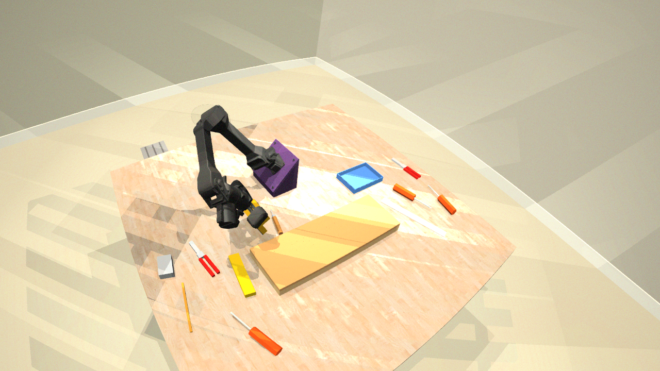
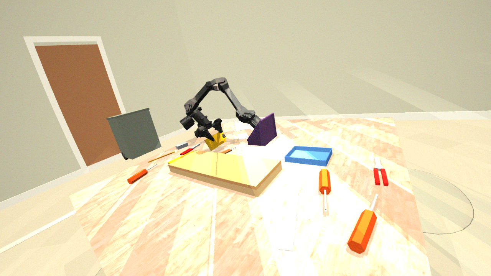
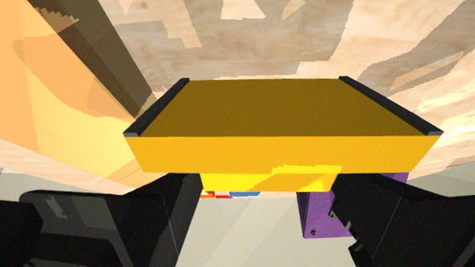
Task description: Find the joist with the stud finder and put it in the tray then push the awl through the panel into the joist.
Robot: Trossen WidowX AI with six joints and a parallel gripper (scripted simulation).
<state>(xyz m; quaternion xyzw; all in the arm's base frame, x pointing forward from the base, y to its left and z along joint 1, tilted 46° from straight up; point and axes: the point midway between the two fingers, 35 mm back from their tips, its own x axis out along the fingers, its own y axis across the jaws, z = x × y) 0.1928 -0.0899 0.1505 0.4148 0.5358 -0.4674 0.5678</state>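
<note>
Now: the yellow stud finder 1 cm behind my gripper tip. From my gripper tip the other things lie so: yellow level: 18 cm ahead, 14 cm to the right, 7 cm below; grey block: 6 cm ahead, 38 cm to the right, 6 cm below; awl: 6 cm to the left, 7 cm below.
</note>
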